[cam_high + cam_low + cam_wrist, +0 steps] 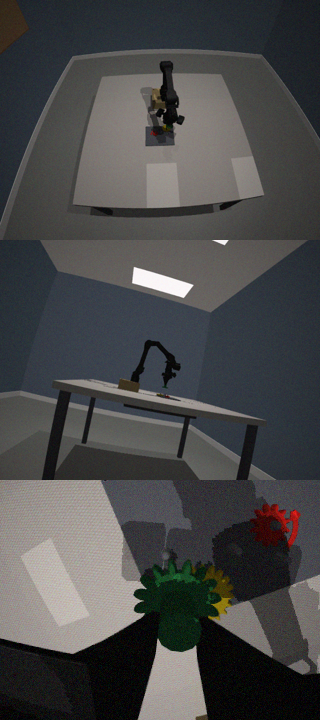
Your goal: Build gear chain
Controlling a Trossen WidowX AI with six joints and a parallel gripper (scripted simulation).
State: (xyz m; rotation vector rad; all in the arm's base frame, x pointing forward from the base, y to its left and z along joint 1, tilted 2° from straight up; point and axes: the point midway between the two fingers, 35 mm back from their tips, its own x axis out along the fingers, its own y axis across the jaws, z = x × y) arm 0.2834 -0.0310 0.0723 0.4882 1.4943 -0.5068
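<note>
The red gear is 110 mm to the right of my gripper tip and 90 mm below it. Round my gripper tip: green gear: 10 mm below; red arrow: 130 mm to the right, 100 mm below, 20 mm behind; yellow gear: 90 mm below, 30 mm behind, 10 mm to the right.
</note>
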